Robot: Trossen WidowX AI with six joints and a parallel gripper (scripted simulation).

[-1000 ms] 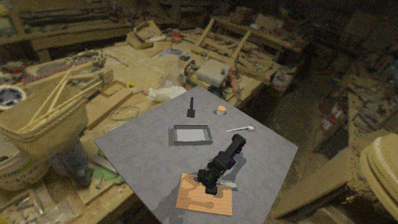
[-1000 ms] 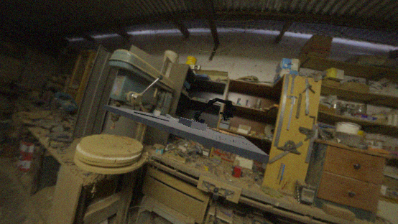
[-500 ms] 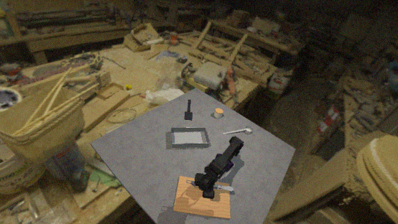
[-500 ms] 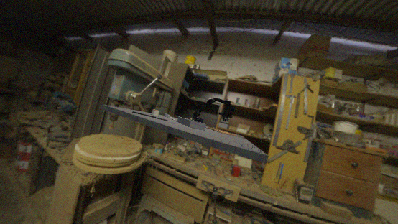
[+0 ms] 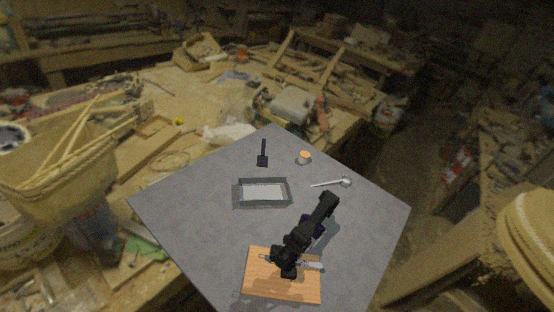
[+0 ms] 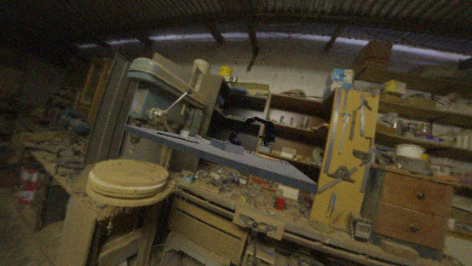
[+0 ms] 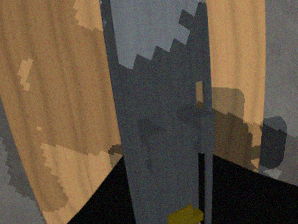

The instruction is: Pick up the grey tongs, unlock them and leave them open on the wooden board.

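Right now my gripper tip is 11 cm above the wooden board, 1 cm to the left of it and 1 cm past it. Also, from my gripper tip: grey roasting tin: 39 cm ahead, 32 cm to the right, 9 cm below; then black brush-like tool: 65 cm ahead, 60 cm to the right, 12 cm below; then yellow lock piece: 4 cm above.
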